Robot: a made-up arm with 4 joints.
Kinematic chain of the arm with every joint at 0, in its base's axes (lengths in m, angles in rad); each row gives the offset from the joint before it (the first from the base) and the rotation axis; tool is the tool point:
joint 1: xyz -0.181 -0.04 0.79 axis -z
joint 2: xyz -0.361 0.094 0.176 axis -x
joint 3: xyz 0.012 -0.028 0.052 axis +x
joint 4: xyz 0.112 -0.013 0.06 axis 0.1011 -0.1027 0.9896
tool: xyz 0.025 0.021 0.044
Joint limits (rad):
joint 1: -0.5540..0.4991
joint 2: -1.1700..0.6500
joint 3: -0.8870..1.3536
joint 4: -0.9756..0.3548
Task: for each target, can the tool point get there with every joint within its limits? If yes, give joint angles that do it. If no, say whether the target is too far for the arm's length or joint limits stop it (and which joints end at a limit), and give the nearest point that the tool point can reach.
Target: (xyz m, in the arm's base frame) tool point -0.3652 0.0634 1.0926
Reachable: yes | joints 0.2939 -0.6588 -0.6937 -0.2564
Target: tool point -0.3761 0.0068 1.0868
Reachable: yes | joints 0.2820 -0.3958 0.0897 -0.7217
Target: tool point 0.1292 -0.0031 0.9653
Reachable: no: joint limits stop it (at a limit: joint 1, joint 2, joint 3) | nearest point -0.2595 0.2345 1.0399 | short by 0.462 m
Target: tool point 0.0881 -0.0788 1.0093
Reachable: no: joint limits stop it (at a limit: joint 1) | nearest point -0.3170 -0.2002 0.9916 | short by 0.423 m
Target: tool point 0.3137 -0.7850 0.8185
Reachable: no: too far | nearest point -0.3167 -0.2010 0.9451 | short by 0.869 m
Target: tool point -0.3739 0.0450 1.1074
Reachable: yes | joints 0.0938 -0.3110 -0.6232 -0.8648
